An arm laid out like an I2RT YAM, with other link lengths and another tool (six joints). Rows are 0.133 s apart.
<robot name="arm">
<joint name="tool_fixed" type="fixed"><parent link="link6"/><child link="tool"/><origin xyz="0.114 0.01 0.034" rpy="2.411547 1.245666 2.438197"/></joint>
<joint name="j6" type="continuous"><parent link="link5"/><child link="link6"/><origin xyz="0.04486 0 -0.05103" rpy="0 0 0"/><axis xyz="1 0 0"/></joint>
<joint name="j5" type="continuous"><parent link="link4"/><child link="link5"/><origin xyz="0.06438 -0.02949 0.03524" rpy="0 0 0"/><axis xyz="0 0 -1"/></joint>
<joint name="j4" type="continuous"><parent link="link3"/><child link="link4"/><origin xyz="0.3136 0.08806 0.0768" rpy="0 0 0"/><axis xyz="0 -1 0"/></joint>
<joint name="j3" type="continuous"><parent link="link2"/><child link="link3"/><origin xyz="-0.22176 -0.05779 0" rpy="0 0 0"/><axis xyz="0 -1 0"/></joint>
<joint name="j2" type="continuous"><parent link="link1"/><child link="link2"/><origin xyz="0.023 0.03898 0.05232" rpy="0 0 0"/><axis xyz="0 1 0"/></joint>
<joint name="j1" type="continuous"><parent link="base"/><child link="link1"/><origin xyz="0 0 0.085" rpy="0 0 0"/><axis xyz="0 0 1"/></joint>
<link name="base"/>
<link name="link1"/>
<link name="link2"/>
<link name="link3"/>
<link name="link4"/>
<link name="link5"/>
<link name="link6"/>
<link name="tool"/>
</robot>
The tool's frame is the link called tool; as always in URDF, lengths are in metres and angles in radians. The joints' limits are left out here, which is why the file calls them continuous.
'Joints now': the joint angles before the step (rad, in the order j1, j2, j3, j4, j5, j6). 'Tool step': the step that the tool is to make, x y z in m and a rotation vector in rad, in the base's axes. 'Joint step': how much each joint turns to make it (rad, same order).
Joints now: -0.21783, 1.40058, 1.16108, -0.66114, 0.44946, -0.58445
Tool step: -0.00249, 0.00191, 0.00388, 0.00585, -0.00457, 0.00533
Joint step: 0.00000, -0.01641, -0.00289, -0.01032, -0.00856, 0.00000
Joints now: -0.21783, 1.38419, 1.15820, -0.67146, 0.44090, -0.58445
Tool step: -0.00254, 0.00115, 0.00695, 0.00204, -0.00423, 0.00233
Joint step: -0.00001, -0.01500, 0.00728, -0.01858, -0.00373, -0.00001
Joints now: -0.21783, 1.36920, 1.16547, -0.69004, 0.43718, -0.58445
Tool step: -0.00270, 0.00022, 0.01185, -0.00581, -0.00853, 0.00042
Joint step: -0.00003, -0.01742, 0.01693, -0.02347, 0.00269, -0.00306
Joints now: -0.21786, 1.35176, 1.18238, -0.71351, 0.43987, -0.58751
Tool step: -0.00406, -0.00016, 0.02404, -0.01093, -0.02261, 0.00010
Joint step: -0.00139, -0.02718, 0.03985, -0.04029, 0.00344, -0.00538
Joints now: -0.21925, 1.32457, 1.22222, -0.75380, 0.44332, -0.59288
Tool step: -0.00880, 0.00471, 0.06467, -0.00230, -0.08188, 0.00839
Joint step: 0.00043, -0.04471, 0.13199, -0.09852, -0.01678, 0.00533
